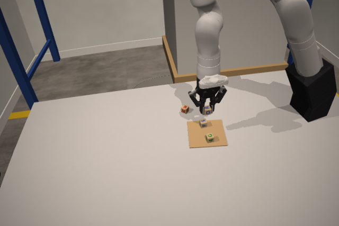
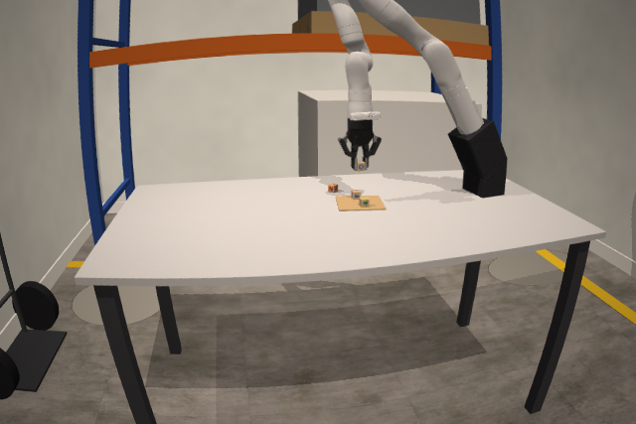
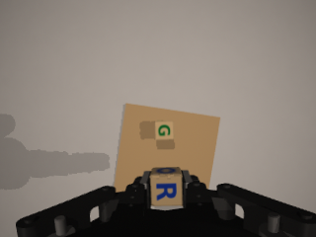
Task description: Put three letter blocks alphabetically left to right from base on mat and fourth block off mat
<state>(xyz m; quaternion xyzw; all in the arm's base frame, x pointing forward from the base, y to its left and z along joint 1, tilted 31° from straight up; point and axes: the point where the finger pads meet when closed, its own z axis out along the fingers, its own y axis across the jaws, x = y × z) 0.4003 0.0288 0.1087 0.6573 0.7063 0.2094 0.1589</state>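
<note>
The tan mat lies 120 mm below my hand. The rest, counted from my hand: block 110 mm below, 40 mm to the right.
</note>
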